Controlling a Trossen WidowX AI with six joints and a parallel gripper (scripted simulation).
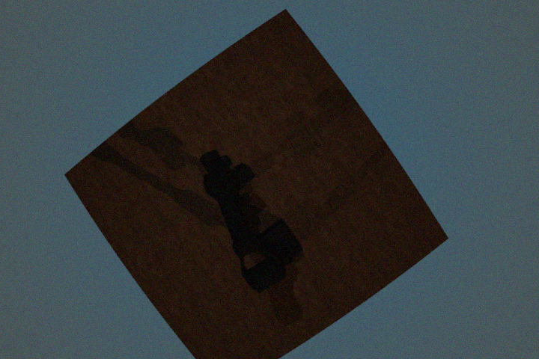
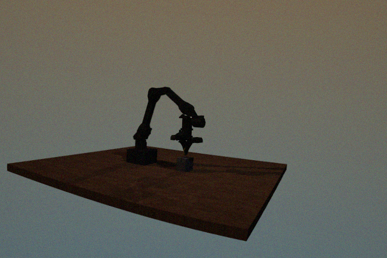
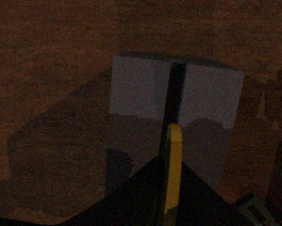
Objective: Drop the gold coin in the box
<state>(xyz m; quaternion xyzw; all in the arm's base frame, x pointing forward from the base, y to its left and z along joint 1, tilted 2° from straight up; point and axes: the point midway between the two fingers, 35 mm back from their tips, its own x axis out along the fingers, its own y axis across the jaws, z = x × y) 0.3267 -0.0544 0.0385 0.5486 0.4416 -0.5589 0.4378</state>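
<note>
The gold coin lies 1 cm above my gripper tip.
</note>
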